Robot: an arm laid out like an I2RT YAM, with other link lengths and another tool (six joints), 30 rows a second.
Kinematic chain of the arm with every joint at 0, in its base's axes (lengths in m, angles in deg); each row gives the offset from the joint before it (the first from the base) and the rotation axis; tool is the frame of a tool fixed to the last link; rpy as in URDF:
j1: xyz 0 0 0.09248 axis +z
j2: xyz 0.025 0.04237 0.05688 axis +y
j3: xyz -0.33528 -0.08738 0 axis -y
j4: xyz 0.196 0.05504 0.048 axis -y
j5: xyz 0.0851 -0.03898 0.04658 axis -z
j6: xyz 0.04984 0 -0.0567 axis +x
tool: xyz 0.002 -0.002 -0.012 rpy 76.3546 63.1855 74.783
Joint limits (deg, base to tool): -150..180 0..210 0..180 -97..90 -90..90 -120..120
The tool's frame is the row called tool.
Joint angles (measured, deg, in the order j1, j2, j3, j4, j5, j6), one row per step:
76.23, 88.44, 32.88, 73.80, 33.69, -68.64
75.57, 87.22, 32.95, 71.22, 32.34, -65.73
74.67, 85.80, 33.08, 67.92, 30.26, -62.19
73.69, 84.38, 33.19, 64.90, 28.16, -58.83
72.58, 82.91, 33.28, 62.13, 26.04, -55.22
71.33, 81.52, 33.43, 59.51, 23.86, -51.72
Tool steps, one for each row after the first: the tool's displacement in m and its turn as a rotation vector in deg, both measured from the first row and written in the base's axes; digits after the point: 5 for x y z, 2 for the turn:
0.00142, -0.00371, 0.00016, 0.75, 1.79, 1.36
0.00326, -0.00792, -0.00017, 1.44, 4.02, 3.30
0.00515, -0.01268, -0.00018, 2.21, 6.21, 5.08
0.00719, -0.01819, 0.00024, 3.41, 8.60, 6.78
0.00960, -0.02381, 0.00080, 4.64, 10.97, 8.34

